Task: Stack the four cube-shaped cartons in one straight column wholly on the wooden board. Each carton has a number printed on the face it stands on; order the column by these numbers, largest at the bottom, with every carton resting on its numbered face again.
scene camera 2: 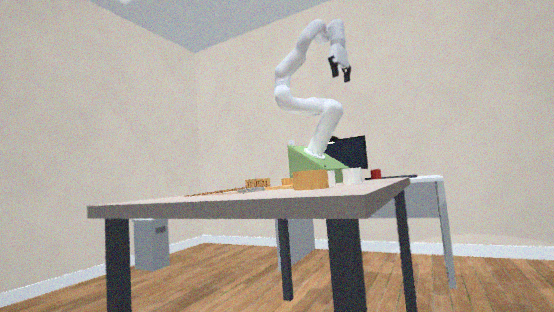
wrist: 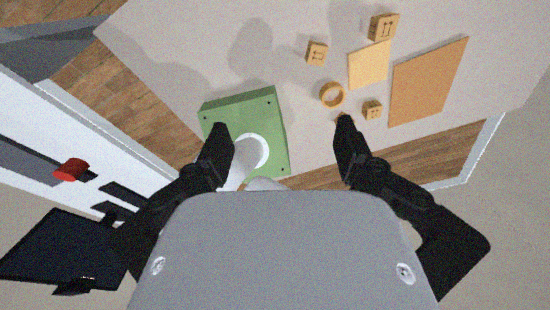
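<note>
Four cube-shaped cartons stand apart on the table in the wrist view: the largest carton at the top, another carton left of it, a small carton lower right, and a fourth carton mostly hidden behind the right fingertip. The visible printed marks are arrows; the faces underneath are hidden. A large brown flat board lies at the right, beside a smaller pale tan flat sheet. No carton stands on either. My gripper is open and empty, high above the table.
A tan ring lies near the small cartons. The green robot base stands on the table. A large tan object and a white cylinder stand near it. A red cylinder and a monitor are on the desk.
</note>
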